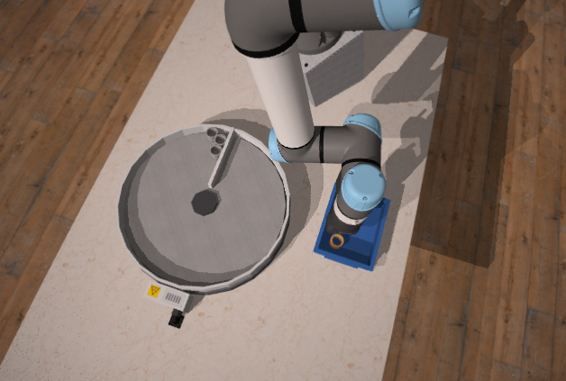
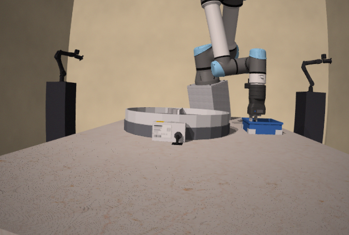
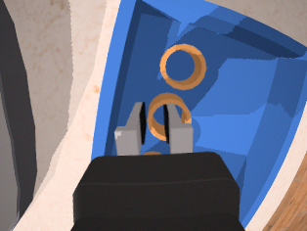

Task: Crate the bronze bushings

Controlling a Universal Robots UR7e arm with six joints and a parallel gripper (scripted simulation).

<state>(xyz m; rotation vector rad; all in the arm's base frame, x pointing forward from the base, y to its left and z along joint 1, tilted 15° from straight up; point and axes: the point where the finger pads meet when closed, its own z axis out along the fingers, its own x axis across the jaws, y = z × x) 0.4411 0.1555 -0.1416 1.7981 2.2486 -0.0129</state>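
Now: the blue crate 30 mm to the left of my hand and 10 mm ahead of it. Also, from my hand: grey turning table (330 mm to the right, 50 mm ahead, 20 mm above).
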